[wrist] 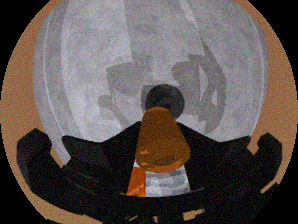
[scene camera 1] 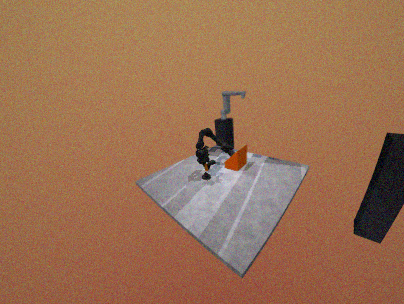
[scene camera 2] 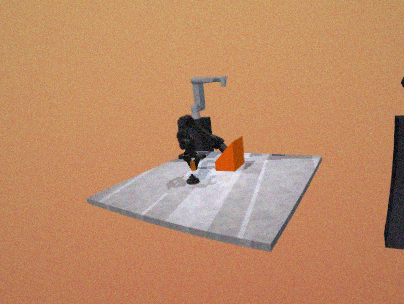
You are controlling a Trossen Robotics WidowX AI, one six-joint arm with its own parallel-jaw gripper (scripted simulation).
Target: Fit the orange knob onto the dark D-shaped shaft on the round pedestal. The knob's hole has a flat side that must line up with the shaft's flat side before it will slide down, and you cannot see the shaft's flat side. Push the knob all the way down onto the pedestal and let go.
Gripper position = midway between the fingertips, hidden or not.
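Gripper (wrist: 158, 125): holding an orange knob (wrist: 162, 147).
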